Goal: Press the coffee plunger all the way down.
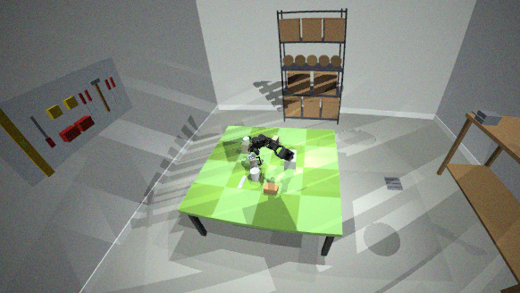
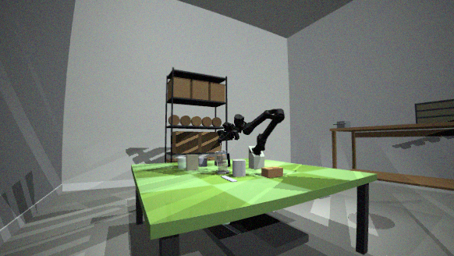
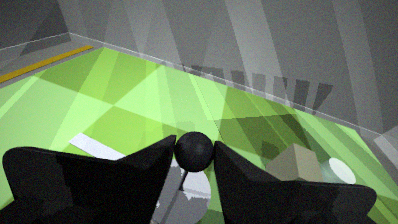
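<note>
The coffee press is 11 cm below my gripper tip and 3 cm behind it. Round my gripper tip: orange-brown box 28 cm to the left, 19 cm below, 19 cm behind.
</note>
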